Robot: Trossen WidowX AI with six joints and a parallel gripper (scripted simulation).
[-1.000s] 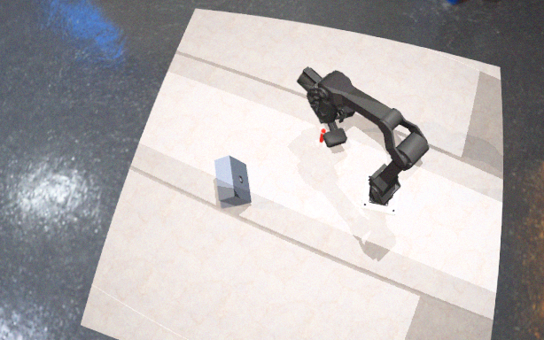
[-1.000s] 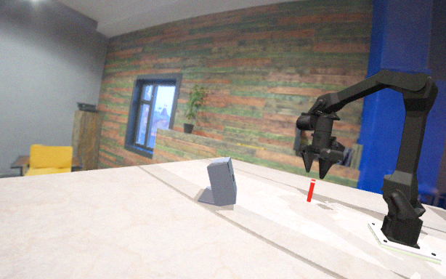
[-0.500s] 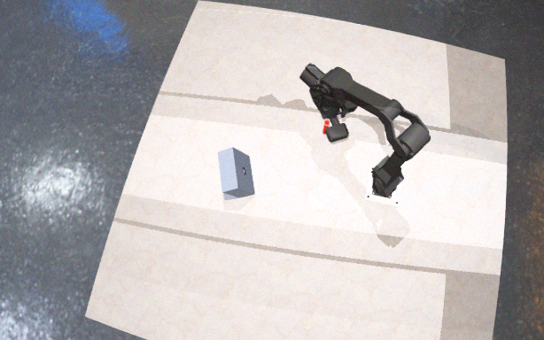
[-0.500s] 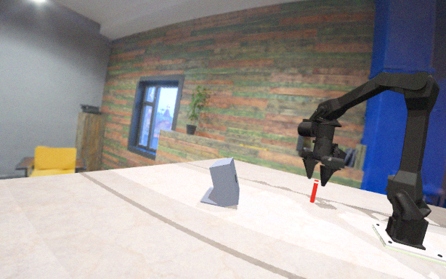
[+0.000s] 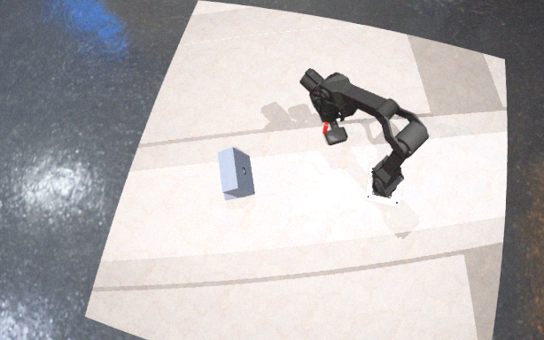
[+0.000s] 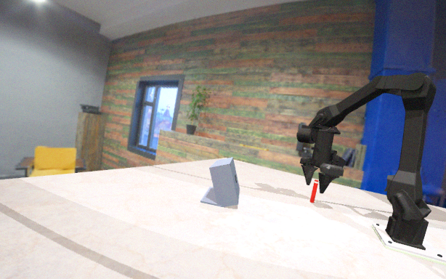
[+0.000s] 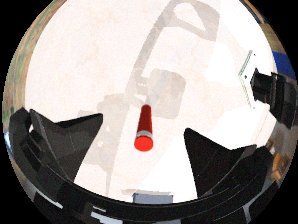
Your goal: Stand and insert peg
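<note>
The red peg lies 1 cm above my gripper tip. Round my gripper tip: grey sloped panel: 24 cm ahead, 22 cm to the left, 1 cm above; then panel foot: 27 cm ahead, 23 cm to the left, 5 cm below.
</note>
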